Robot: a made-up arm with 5 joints.
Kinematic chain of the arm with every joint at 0, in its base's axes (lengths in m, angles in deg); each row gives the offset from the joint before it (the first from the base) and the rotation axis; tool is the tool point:
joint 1: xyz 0 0 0.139 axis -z
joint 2: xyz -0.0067 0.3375 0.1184 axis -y
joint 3: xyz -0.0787 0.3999 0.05 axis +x
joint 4: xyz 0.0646 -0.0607 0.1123 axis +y
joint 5: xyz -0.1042 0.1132 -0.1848 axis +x
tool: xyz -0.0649 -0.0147 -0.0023
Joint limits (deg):
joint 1: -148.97..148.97
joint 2: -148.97..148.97
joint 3: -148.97..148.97
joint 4: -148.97..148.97
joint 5: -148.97..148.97
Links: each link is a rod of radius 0.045 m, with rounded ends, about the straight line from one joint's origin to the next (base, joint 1, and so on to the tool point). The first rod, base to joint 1, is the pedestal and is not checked.
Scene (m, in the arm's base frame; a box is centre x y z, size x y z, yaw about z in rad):
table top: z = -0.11
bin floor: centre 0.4 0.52 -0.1 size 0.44 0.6 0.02 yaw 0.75
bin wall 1: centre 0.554 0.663 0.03 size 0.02 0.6 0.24 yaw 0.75
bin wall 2: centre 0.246 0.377 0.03 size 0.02 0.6 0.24 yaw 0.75
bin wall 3: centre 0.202 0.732 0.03 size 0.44 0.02 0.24 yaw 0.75
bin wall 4: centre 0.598 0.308 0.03 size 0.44 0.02 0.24 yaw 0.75
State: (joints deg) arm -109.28 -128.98 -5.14 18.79 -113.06
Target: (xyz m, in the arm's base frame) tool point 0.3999 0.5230 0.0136
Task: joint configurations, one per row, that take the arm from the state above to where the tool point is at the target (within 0.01 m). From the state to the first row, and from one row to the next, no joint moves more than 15 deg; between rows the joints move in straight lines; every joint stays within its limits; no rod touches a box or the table.
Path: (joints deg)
1: -101.52 -129.71 9.25 19.70 -105.94
2: -93.75 -130.43 23.64 20.61 -98.82
3: -85.99 -131.16 38.03 21.53 -91.70
4: -78.23 -131.89 52.42 22.44 -84.59
5: -63.99 -129.31 51.41 33.95 -89.19
6: -49.75 -126.73 50.40 45.46 -93.79
7: -35.50 -124.14 49.40 56.97 -98.39
8: -21.26 -121.56 48.39 68.48 -103.00
9: -7.02 -118.98 47.38 79.99 -107.60
10: 7.22 -116.40 46.37 91.50 -112.20
11: 9.05 -127.26 42.33 97.72 -112.35
12: 10.88 -138.11 38.28 103.94 -112.50
13: 12.71 -148.97 34.24 110.16 -112.64

